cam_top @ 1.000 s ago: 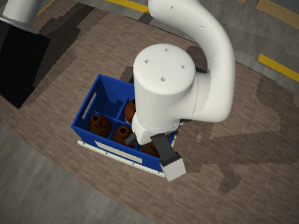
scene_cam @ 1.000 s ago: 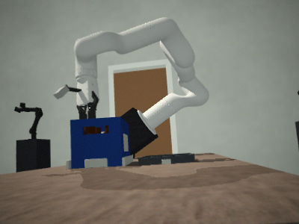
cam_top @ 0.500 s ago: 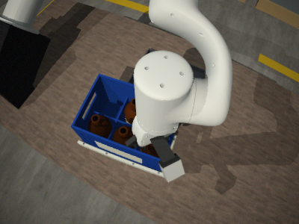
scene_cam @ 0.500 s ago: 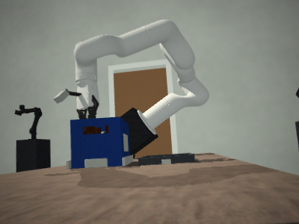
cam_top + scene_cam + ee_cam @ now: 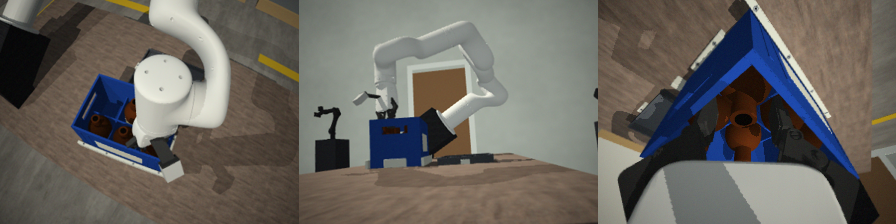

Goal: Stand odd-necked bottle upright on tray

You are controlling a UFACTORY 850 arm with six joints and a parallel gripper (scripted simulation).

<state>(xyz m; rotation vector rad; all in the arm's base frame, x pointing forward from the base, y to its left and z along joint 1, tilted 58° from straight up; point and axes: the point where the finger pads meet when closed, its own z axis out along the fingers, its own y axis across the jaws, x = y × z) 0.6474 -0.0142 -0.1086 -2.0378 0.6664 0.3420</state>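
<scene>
Now: the blue crate 10 cm behind my hand, 3 cm to the left of it and 8 cm below it. Also, from my hand: dark grey tray 9 cm behind, 29 cm to the left, 15 cm below.
</scene>
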